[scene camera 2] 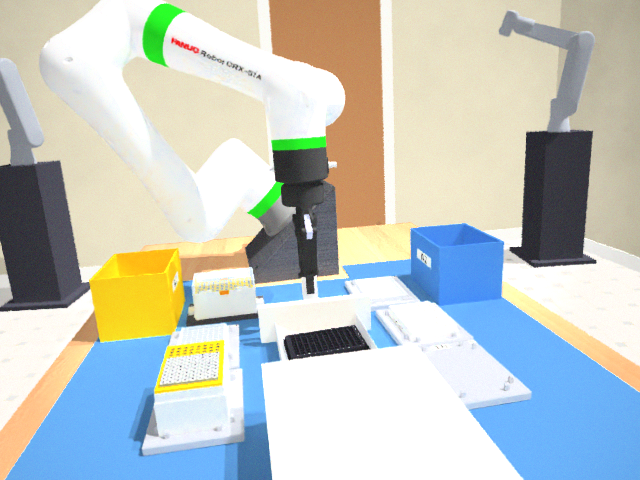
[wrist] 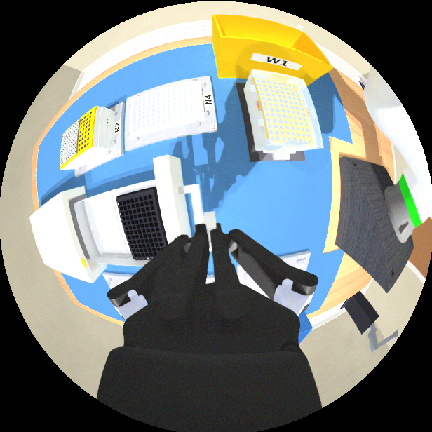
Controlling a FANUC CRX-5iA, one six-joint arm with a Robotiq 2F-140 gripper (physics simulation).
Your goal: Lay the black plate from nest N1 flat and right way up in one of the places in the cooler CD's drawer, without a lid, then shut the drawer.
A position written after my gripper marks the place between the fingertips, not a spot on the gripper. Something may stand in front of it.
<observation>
In view: my gripper [scene camera 2: 311, 309], a white cooler CD [scene camera 2: 389, 406], a black plate [scene camera 2: 346, 339], a yellow-topped rack [scene camera 2: 192, 394], a white lid-like piece [scene camera 2: 385, 288], a white plate [scene camera 2: 422, 318] and a white plate [scene camera 2: 215, 332].
The white cooler CD also shows in the wrist view [wrist: 56, 231]. The black plate also shows in the wrist view [wrist: 139, 211]. The yellow-topped rack is seen too in the wrist view [wrist: 90, 136].
</observation>
